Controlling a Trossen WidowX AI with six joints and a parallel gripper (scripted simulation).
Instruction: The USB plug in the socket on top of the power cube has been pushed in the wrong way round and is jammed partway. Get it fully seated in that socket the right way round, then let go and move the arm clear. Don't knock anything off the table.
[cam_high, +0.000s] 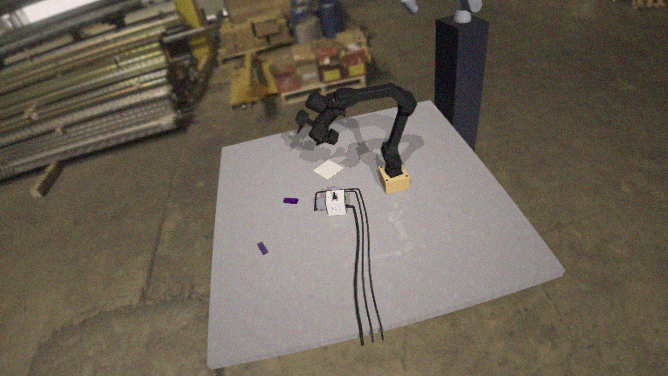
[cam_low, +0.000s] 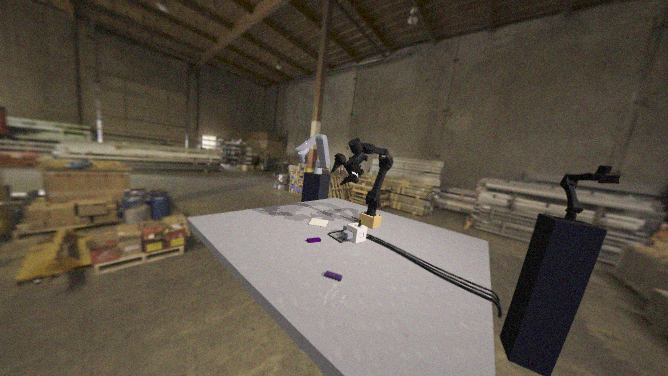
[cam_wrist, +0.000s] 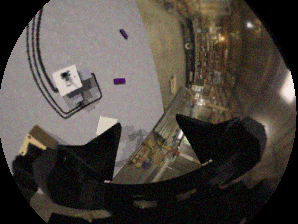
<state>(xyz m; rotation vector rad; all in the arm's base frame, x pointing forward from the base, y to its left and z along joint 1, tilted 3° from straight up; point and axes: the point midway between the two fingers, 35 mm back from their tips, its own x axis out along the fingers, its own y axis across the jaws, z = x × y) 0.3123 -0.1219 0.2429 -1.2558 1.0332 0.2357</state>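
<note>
The USB plug is 210 mm below my gripper tip, 160 mm to the left of it and 30 mm behind it. The rest, counted from my gripper tip: white card: 300 mm below, 130 mm to the right, 90 mm behind.
</note>
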